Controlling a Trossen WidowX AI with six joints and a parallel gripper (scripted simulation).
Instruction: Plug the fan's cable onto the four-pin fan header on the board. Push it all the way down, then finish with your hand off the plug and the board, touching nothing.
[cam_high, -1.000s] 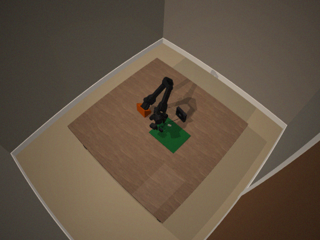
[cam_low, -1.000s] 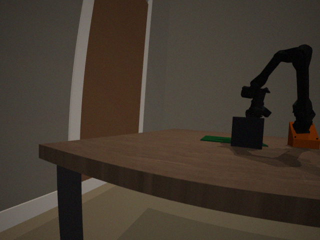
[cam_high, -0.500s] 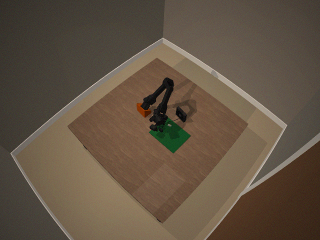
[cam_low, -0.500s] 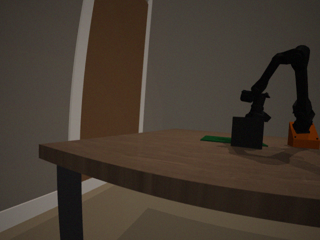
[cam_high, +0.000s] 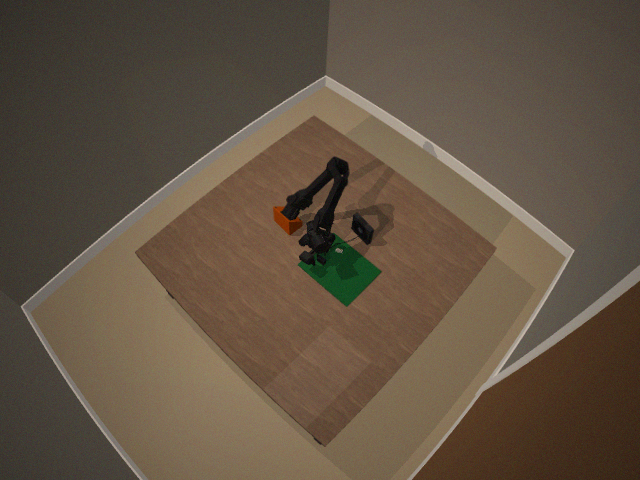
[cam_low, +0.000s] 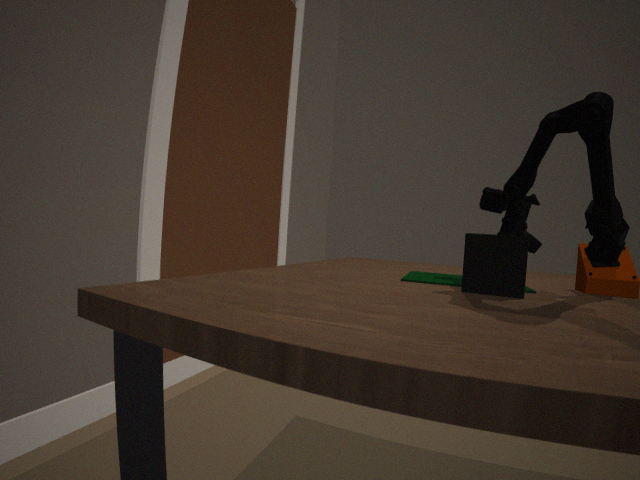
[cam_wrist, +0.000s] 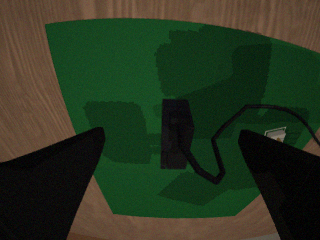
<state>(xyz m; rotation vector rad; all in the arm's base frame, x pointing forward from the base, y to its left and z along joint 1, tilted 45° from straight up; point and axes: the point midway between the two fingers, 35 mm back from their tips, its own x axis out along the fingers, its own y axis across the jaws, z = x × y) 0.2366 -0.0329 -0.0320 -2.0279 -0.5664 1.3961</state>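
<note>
My gripper tip is now 10 mm short of the black plug and 10 mm above it. Also, from my gripper tip: green board: 90 mm ahead, 40 mm below, 30 mm to the left; then black fan: 230 mm to the left, 50 mm ahead, 30 mm above; then pale part: 100 mm to the left, 30 mm ahead, 20 mm below.
</note>
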